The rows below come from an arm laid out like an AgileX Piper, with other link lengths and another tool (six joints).
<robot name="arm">
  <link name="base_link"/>
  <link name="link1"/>
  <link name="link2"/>
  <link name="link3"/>
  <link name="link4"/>
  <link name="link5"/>
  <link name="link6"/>
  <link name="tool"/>
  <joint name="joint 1" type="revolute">
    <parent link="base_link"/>
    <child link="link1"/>
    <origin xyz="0 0 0.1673" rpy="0 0 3.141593"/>
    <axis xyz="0 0 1"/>
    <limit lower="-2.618" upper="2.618"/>
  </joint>
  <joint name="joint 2" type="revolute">
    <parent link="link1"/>
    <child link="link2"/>
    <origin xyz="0 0 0" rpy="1.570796 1.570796 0"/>
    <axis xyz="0 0 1"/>
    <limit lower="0" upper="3.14"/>
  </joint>
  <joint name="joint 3" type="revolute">
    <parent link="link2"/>
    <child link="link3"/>
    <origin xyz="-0.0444 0.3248 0" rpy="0 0 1.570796"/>
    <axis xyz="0 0 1"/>
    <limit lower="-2.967" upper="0"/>
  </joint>
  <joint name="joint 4" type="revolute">
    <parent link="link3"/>
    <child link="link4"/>
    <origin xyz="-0.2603 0.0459 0" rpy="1.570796 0 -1.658"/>
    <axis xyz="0 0 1"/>
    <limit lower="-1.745" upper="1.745"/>
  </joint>
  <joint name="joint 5" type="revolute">
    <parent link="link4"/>
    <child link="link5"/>
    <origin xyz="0 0 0" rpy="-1.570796 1.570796 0"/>
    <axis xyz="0 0 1"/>
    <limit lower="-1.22" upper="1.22"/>
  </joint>
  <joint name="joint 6" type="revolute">
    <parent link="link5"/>
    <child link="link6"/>
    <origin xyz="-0.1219 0 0" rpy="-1.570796 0 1.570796"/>
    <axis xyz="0 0 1"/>
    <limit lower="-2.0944" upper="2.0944"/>
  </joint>
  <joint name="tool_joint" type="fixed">
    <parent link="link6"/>
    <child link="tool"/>
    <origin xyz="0.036 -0.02 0.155" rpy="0.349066 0 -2.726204"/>
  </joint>
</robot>
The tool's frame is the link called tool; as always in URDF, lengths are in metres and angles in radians.
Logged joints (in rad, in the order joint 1, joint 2, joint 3, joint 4, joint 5, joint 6), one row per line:
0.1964, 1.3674, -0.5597, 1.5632, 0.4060, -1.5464
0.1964, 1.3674, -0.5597, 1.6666, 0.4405, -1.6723
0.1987, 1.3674, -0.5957, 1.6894, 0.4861, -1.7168
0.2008, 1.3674, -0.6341, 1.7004, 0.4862, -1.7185
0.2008, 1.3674, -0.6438, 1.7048, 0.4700, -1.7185
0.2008, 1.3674, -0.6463, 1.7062, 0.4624, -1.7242
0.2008, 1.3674, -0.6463, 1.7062, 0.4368, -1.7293
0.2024, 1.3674, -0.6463, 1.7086, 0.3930, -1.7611
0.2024, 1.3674, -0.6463, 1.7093, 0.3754, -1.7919
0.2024, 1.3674, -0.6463, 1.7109, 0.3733, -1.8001
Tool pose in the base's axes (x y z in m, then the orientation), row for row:
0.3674, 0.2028, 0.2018, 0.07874, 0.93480, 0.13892, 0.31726
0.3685, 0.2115, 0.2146, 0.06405, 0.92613, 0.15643, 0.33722
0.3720, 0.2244, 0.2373, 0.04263, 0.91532, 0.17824, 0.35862
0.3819, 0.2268, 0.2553, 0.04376, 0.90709, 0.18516, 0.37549
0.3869, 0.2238, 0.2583, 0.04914, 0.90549, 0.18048, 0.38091
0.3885, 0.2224, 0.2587, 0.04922, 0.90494, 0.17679, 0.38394
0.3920, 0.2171, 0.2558, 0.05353, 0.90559, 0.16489, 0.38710
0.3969, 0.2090, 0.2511, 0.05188, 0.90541, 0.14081, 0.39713
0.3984, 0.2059, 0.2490, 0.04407, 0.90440, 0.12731, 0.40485
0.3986, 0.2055, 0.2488, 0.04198, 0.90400, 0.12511, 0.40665
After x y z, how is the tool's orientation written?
As a quaternion, x y z w.
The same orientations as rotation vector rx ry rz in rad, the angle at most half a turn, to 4 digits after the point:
0.2072, 2.4603, 0.3656
0.1669, 2.4138, 0.4077
0.1100, 2.3612, 0.4598
0.1120, 2.3212, 0.4738
0.1254, 2.3112, 0.4607
0.1255, 2.3065, 0.4506
0.1362, 2.3048, 0.4197
0.1314, 2.2935, 0.3567
0.1112, 2.2828, 0.3213
0.1059, 2.2799, 0.3155

